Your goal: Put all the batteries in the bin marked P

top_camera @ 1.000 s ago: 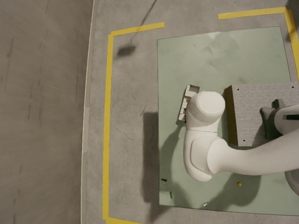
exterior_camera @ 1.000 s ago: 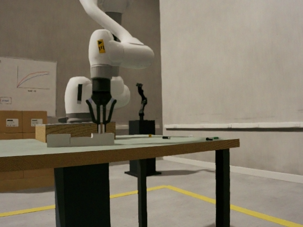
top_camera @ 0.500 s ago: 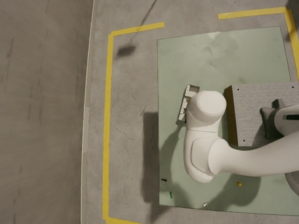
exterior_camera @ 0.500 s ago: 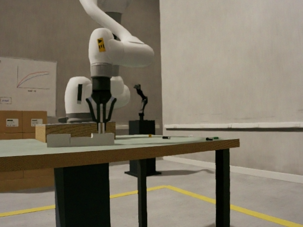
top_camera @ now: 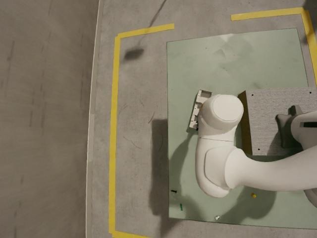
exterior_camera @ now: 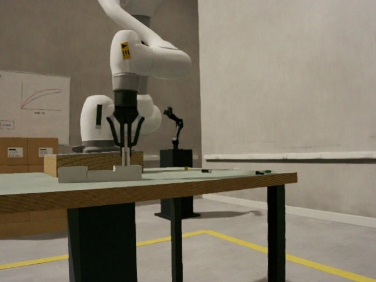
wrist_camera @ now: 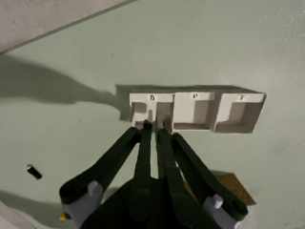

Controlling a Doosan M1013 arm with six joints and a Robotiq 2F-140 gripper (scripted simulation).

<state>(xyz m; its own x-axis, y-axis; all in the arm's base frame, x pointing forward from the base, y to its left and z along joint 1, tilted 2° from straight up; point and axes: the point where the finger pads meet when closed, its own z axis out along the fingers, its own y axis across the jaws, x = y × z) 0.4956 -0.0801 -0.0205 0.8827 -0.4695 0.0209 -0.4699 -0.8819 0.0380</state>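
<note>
The thin green stick lies 550 mm to the left of my hand, 140 mm ahead of it and 70 mm below it. Round my hand: small black screw (450 mm to the left, 180 mm ahead, 70 mm below); then small white piece (590 mm to the left, 80 mm behind, 60 mm below); then yellow piece (460 mm to the left, 300 mm behind, 60 mm below).
</note>
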